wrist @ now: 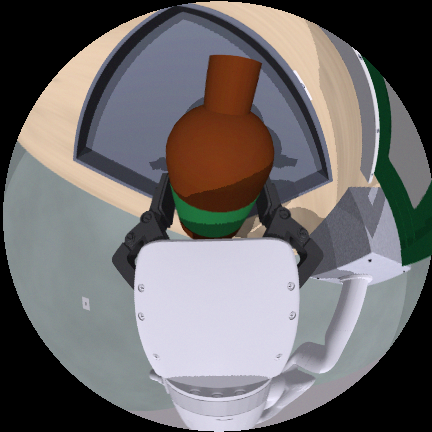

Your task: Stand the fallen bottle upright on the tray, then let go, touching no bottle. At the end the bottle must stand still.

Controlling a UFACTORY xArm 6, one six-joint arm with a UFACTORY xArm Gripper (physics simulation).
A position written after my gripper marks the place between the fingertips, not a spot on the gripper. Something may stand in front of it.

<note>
I see my gripper (214, 179) and a brown bottle (218, 155).
</note>
